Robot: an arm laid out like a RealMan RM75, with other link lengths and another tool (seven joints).
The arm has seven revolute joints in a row. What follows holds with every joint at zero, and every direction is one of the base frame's. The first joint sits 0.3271 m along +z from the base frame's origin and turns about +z. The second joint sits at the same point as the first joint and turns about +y. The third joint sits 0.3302 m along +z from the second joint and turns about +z. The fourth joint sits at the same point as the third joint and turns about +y. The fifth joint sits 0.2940 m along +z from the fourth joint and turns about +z. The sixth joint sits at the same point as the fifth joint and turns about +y. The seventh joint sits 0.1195 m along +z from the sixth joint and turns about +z. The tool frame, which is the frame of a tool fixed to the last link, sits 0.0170 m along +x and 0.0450 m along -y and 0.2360 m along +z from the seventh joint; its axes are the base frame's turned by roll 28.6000, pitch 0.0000 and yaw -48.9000 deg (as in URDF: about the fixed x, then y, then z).
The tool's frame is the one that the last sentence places.
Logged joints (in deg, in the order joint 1, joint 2, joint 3, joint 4, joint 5, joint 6, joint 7), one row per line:
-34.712, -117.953, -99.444, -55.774, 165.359, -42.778, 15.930
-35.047, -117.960, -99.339, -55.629, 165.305, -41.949, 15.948
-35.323, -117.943, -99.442, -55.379, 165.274, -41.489, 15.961
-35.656, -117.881, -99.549, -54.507, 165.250, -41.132, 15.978
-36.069, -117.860, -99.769, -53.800, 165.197, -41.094, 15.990
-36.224, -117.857, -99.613, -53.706, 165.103, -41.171, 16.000
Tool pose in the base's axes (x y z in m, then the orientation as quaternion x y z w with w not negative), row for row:
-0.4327, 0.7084, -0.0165, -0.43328, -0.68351, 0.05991, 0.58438
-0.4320, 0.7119, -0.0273, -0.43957, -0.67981, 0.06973, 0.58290
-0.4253, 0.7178, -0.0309, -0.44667, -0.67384, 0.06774, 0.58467
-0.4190, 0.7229, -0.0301, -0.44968, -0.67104, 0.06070, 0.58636
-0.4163, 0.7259, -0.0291, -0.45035, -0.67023, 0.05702, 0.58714
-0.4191, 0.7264, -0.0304, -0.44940, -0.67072, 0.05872, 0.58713
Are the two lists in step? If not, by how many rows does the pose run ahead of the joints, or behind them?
The pose runs 2 rows behind the joints: the pose in row i belongs to the joints in row i - 2.
